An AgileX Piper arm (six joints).
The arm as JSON. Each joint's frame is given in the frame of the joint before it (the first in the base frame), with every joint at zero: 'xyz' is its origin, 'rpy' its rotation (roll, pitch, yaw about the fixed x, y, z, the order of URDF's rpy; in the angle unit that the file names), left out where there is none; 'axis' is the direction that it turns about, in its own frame. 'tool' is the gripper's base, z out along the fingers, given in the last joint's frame.
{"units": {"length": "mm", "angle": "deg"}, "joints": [
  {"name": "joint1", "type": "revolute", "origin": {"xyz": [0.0, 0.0, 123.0]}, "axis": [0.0, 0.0, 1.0]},
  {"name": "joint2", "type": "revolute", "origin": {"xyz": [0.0, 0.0, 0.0], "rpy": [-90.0, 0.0, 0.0]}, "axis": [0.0, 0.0, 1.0]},
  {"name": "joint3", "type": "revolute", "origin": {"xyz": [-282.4, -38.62, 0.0]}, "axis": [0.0, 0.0, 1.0]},
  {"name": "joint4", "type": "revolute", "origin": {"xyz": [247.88, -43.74, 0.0], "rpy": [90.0, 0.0, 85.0]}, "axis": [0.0, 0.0, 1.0]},
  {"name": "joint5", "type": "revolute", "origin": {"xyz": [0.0, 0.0, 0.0], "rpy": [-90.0, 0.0, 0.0]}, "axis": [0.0, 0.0, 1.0]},
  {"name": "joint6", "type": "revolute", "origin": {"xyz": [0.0, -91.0, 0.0], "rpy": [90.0, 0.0, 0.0]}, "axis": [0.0, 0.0, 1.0]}
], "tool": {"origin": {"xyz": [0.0, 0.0, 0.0]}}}
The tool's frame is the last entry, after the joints.
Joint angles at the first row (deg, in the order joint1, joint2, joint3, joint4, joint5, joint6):
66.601, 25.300, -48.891, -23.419, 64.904, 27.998
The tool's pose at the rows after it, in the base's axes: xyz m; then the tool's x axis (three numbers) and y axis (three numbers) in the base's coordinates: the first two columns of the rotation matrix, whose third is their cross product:
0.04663 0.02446 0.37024 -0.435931 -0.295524 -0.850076 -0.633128 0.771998 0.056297
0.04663 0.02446 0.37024 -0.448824 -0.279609 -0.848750 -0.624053 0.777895 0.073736
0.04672 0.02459 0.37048 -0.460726 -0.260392 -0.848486 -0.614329 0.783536 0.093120
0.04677 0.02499 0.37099 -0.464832 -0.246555 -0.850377 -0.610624 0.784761 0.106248
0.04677 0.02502 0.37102 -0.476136 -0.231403 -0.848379 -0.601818 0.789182 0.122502
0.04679 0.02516 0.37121 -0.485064 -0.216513 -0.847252 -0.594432 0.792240 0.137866
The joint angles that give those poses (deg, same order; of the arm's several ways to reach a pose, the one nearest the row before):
66.601, 25.301, -48.892, -23.691, 64.790, 28.253
66.601, 25.300, -48.891, -23.691, 64.789, 29.429
66.605, 25.301, -48.891, -23.753, 64.616, 30.741
66.608, 25.299, -48.890, -23.755, 64.205, 31.498
66.597, 25.300, -48.890, -23.746, 64.177, 32.578
66.606, 25.300, -48.892, -23.753, 64.033, 33.574

